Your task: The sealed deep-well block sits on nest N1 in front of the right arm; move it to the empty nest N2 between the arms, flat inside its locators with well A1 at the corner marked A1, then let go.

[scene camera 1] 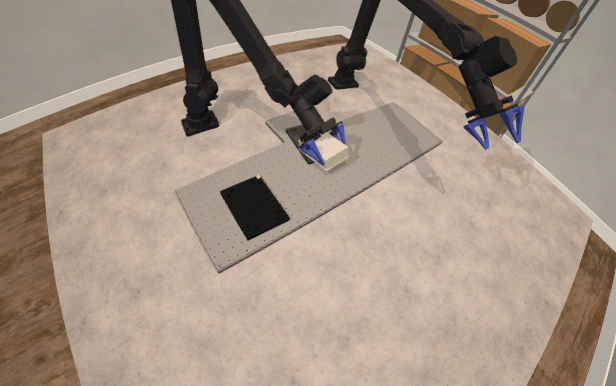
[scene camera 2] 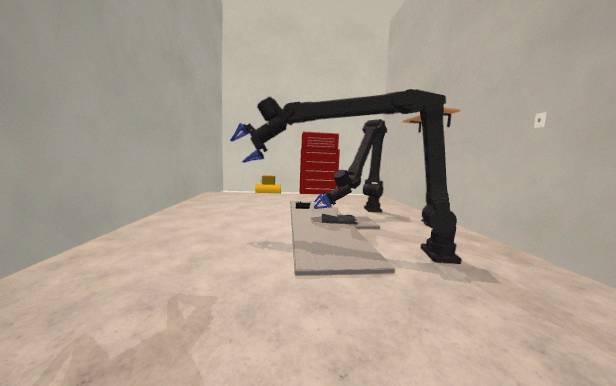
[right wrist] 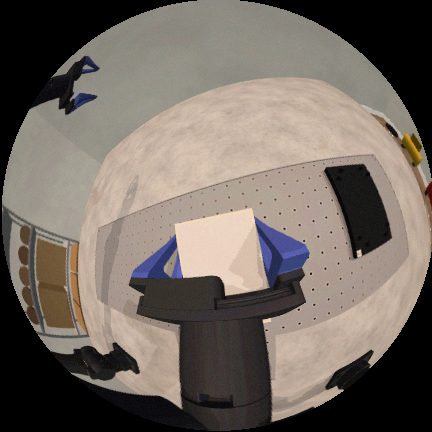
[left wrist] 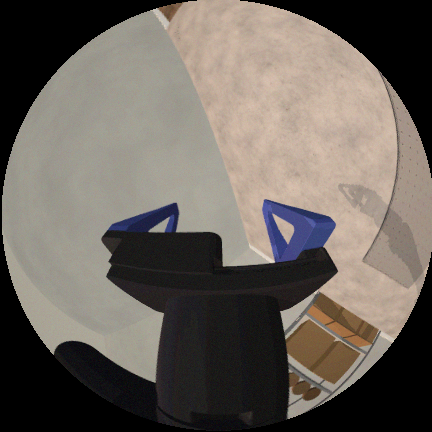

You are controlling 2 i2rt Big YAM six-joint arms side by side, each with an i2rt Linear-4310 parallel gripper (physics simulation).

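Frame: origin at the left arm's base, x left, y up, z ahead, level; millimetres.
Where they show: left gripper, between the fingertips: (scene camera 1: 502, 145) (scene camera 2: 236, 151) (right wrist: 96, 82) (left wrist: 219, 205); right gripper, between the fingertips: (scene camera 1: 335, 157) (scene camera 2: 312, 207) (right wrist: 215, 226); left arm's base, origin of its link: (scene camera 1: 342, 83) (scene camera 2: 439, 255) (right wrist: 126, 357); right arm's base, origin of its link: (scene camera 1: 200, 124) (scene camera 2: 372, 210).
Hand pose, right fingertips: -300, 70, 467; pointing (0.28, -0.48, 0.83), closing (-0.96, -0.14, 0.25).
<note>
Each offset is from my right fingertips to the top centre of the thing, as dx, dy, dz. Level surfaces: height alone.
The pale deep-well block {-12, +29, -51} (scene camera 1: 335, 156) (right wrist: 220, 250) is between the fingers of my right gripper (scene camera 1: 333, 153) (scene camera 2: 322, 201) (right wrist: 215, 226), which is shut on it. It is held over the board, by nest N2 {-3, -39, -128} (scene camera 1: 295, 134) (scene camera 2: 339, 219), a dark plate largely hidden behind block and gripper in scene camera 1. I cannot tell the exact gap or where well A1 is. Nest N1 {-254, -35, +50} (scene camera 1: 255, 210) (scene camera 2: 302, 205) (right wrist: 361, 210) is a bare black plate with a small white mark at one corner. My left gripper (scene camera 1: 503, 145) (scene camera 2: 237, 151) (left wrist: 219, 205) (right wrist: 96, 82) is open, empty and raised.
The grey perforated board {dy -56} (scene camera 1: 200, 200) (scene camera 2: 340, 260) (right wrist: 300, 200) carries both nests. A shelf rack with brown boxes (scene camera 1: 520, 47) (left wrist: 315, 345) (right wrist: 52, 255) stands at the right of scene camera 1. A red tool cabinet (scene camera 2: 320, 165) stands far back in scene camera 2.
</note>
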